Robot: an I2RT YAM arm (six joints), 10 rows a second.
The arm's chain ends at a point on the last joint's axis. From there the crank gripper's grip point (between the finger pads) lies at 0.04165 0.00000 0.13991 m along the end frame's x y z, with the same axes.
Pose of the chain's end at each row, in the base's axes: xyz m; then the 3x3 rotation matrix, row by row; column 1 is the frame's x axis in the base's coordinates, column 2 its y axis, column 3 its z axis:
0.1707 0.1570 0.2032; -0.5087 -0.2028 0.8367; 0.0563 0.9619 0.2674; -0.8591 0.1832 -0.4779
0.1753 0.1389 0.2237; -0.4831 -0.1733 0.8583; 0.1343 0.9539 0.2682; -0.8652 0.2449 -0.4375
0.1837 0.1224 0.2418; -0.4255 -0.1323 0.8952; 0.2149 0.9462 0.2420; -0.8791 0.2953 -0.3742
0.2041 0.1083 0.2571; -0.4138 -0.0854 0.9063; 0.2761 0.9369 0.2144; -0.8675 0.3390 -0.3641
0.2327 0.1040 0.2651; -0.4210 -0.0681 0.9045; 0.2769 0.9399 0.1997; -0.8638 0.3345 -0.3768
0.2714 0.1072 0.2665; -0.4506 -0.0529 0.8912; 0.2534 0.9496 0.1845; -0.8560 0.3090 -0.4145
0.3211 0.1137 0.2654; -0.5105 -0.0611 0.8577; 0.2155 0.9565 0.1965; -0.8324 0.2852 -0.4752
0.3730 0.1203 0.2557; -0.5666 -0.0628 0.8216; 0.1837 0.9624 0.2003; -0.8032 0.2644 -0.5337
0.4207 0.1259 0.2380; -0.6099 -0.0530 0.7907; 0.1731 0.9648 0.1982; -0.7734 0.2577 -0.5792
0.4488 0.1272 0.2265; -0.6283 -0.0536 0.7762; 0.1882 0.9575 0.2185; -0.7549 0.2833 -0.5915
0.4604 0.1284 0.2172; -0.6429 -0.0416 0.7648; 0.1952 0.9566 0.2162; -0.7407 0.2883 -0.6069
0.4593 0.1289 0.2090; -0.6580 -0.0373 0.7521; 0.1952 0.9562 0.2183; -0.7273 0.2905 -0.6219
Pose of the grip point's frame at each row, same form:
0.2666 0.1968 0.1006; -0.5087 -0.2028 0.8367; 0.0563 0.9619 0.2674; -0.8591 0.1832 -0.4779
0.2753 0.1820 0.1265; -0.4831 -0.1733 0.8583; 0.1343 0.9539 0.2682; -0.8652 0.2449 -0.4375
0.2912 0.1652 0.1528; -0.4255 -0.1323 0.8952; 0.2149 0.9462 0.2420; -0.8791 0.2953 -0.3742
0.3137 0.1498 0.1700; -0.4138 -0.0854 0.9063; 0.2761 0.9369 0.2144; -0.8675 0.3390 -0.3641
0.3417 0.1435 0.1764; -0.4210 -0.0681 0.9045; 0.2769 0.9399 0.1997; -0.8638 0.3345 -0.3768
0.3773 0.1436 0.1729; -0.4506 -0.0529 0.8912; 0.2534 0.9496 0.1845; -0.8560 0.3090 -0.4145
0.4198 0.1502 0.1642; -0.5105 -0.0611 0.8577; 0.2155 0.9565 0.1965; -0.8324 0.2852 -0.4752
0.4644 0.1560 0.1476; -0.5666 -0.0628 0.8216; 0.1837 0.9624 0.2003; -0.8032 0.2644 -0.5337
0.5059 0.1608 0.1248; -0.6099 -0.0530 0.7907; 0.1731 0.9648 0.1982; -0.7734 0.2577 -0.5792
0.5312 0.1656 0.1123; -0.6283 -0.0536 0.7762; 0.1882 0.9575 0.2185; -0.7549 0.2833 -0.5915
0.5406 0.1668 0.1014; -0.6429 -0.0416 0.7648; 0.1952 0.9566 0.2162; -0.7407 0.2883 -0.6069
0.5371 0.1676 0.0917; -0.6580 -0.0373 0.7521; 0.1952 0.9562 0.2183; -0.7273 0.2905 -0.6219

